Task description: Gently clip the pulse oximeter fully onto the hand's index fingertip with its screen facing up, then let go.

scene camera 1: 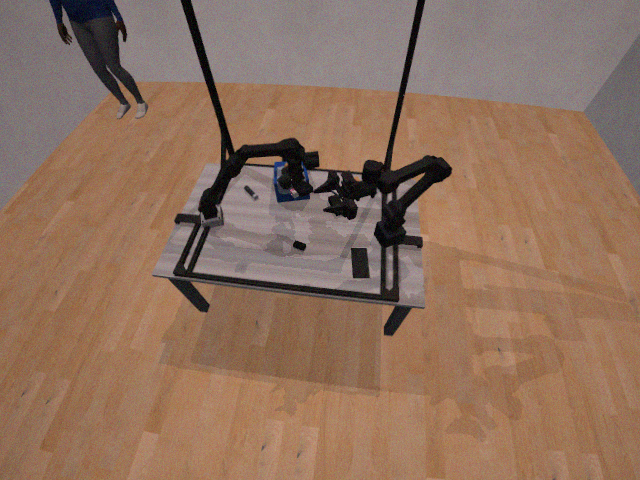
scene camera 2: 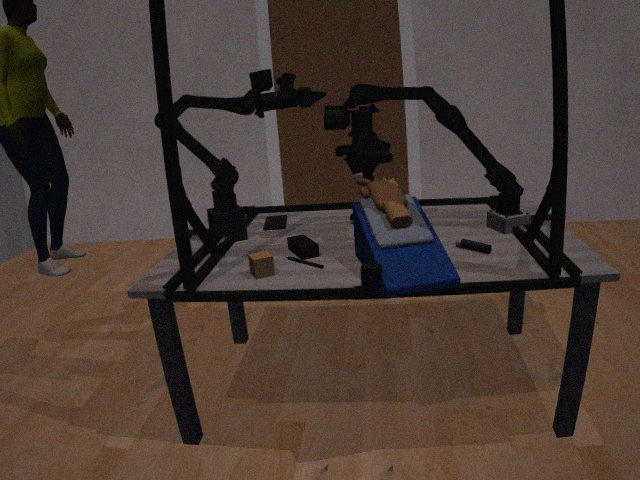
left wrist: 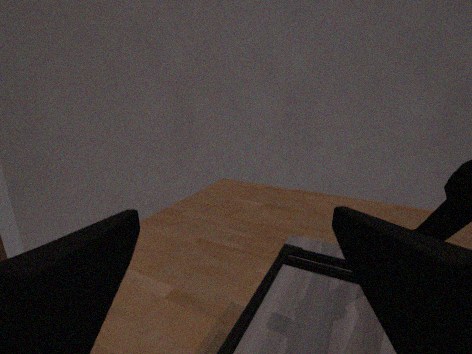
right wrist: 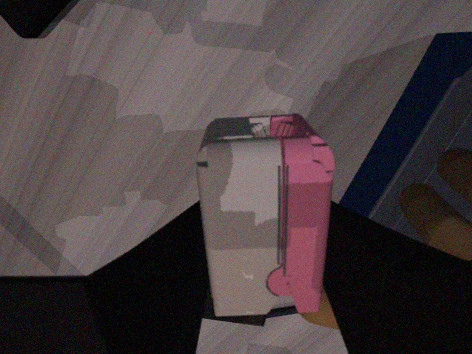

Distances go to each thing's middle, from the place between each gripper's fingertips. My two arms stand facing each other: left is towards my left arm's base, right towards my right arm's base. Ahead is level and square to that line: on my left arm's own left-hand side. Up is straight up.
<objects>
The pulse oximeter [right wrist: 265, 184] lies 2 cm above my right hand. Round my right hand: grey pad on blue block [scene camera 2: 413, 259] 23 cm behind, 12 cm below, 9 cm to the right; black pad [right wrist: 26, 26] 18 cm ahead, 15 cm below, 3 cm to the left.
Right now the pulse oximeter is 250 mm behind my left hand, 140 mm to the right of it and 240 mm below it. The rest, counted from my left hand: grey pad on blue block 480 mm behind, 230 mm to the right, 380 mm below; black pad 70 mm behind, 100 mm to the right, 400 mm below.
</objects>
